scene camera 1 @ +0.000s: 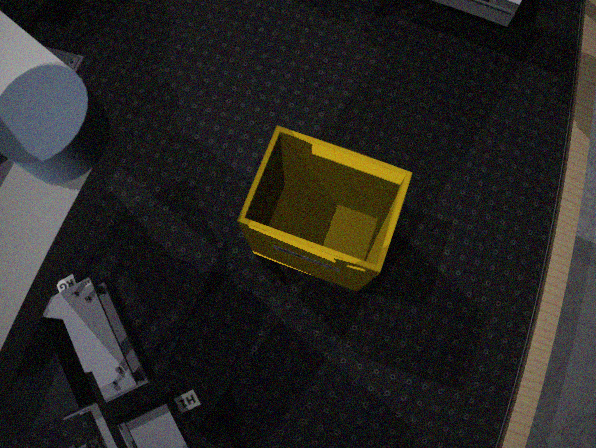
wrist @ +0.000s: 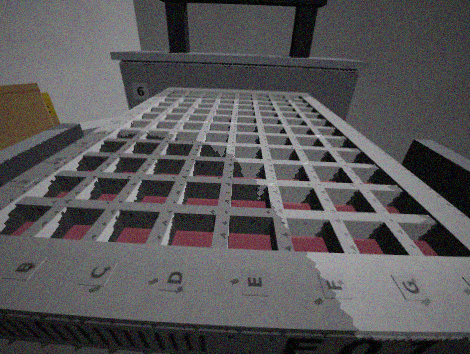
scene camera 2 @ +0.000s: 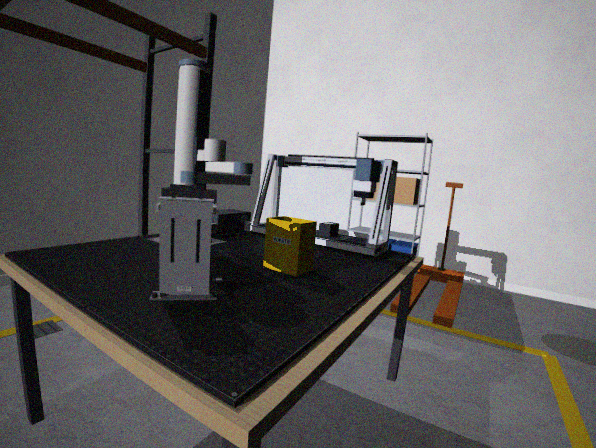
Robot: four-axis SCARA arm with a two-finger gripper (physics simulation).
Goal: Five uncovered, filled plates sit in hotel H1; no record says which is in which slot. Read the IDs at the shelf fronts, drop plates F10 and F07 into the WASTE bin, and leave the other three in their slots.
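Places are measured from the arm's base along level axes (x ahead, y left, z up), in centimetres.
Where they show: gripper, fingertip midpoint: (wrist: 243, 150).
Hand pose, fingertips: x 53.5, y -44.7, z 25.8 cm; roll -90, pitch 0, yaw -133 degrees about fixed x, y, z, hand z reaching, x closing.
Note:
Things, the pixels of their top centre, and the offset from my fingertips. "*": a spot on its surface instead.
- top plate at its top centre: (wrist: 233, 121) dx -1.4, dy +1.9, dz +2.1 cm
- yellow WASTE bin at its top centre: (scene camera 1: 326, 195) (scene camera 2: 291, 219) dx +11.1, dy +42.1, dz -4.5 cm
- H1 label at a spot on its surface: (scene camera 1: 188, 400) * dx +1.3, dy +13.1, dz -24.5 cm
In the wrist view the top plate (wrist: 300, 295) lies close ahead, white, uncovered, with red fill in its wells. Its front ID, cut off by the lower edge, appears to read F01. My gripper (wrist: 243, 150) is open and empty, a finger out to each side of this plate. The hotel's back wall (wrist: 240, 77), marked 6, rises behind; lower plates are hidden, so F10 and F07 do not show. The yellow WASTE bin (scene camera 1: 357, 156) (scene camera 2: 287, 255) stands upright, with no plate inside. The H1 label (scene camera 1: 188, 400) lies at the lower left in scene camera 1.
A grey stand (scene camera 1: 95, 345) lies left of the H1 label. My arm's blue-grey elbow (scene camera 1: 45, 112) is left of the bin. In scene camera 2, a grey upright tower (scene camera 2: 185, 250) stands in front of the arm's column (scene camera 2: 186, 120). A gantry machine (scene camera 2: 320, 161) stands behind the bin.

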